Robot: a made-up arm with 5 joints.
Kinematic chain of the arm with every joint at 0, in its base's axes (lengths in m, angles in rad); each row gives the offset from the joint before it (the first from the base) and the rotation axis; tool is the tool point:
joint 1: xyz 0 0 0.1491 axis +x
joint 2: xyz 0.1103 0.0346 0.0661 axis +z
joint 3: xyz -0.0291 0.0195 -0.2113 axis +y
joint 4: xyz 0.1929 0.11 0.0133 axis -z
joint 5: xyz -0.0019 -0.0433 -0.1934 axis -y
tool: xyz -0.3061 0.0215 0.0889
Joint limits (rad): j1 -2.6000..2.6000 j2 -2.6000..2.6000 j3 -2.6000..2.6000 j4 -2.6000..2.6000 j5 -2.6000..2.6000
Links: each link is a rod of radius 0.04 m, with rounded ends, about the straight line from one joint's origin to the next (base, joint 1, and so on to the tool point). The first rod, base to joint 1, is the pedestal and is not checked.
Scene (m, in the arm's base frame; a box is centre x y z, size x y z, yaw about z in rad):
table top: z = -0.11
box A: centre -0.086 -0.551 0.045 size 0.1 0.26 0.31 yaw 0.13
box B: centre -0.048 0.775 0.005 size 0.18 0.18 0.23 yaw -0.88
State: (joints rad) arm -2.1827 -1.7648 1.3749 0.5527 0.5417
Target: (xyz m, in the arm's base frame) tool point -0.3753 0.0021 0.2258
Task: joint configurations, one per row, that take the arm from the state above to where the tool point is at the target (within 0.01 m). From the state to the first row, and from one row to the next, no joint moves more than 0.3 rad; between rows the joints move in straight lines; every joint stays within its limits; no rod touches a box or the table.
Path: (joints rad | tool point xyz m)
1: -2.2424 -1.6742 1.3278 0.4194 0.2838 | 0.3730 -0.2137 0.0136
2: -2.3021 -1.5837 1.2806 0.2860 0.0258 | 0.3084 -0.1756 0.0543
3: -2.3618 -1.4931 1.2335 0.1527 -0.2321 | 0.2541 -0.1394 0.1114
4: -2.4215 -1.4025 1.1863 0.0193 -0.4901 | 0.2202 -0.1053 0.1824
5: -2.4453 -1.1465 1.2761 0.0217 -0.2307 | 0.1823 -0.1604 0.1046
6: -2.4690 -0.8904 1.3659 0.0242 0.0287 | 0.1048 -0.2068 0.0484
7: -2.4927 -0.6343 1.4557 0.0266 0.2882 | -0.0016 -0.2316 0.0221
8: -2.5164 -0.3783 1.5454 0.0290 0.5476 | -0.1213 -0.2249 0.0297
9: -2.5401 -0.1222 1.6352 0.0314 0.8070 | -0.2354 -0.1818 0.0705
10: -2.5638 0.1339 1.7250 0.0339 1.0664 | -0.3253 -0.1036 0.1389
11: -2.5876 0.3899 1.8148 0.0363 1.3258 | -0.3753 0.0021 0.2258

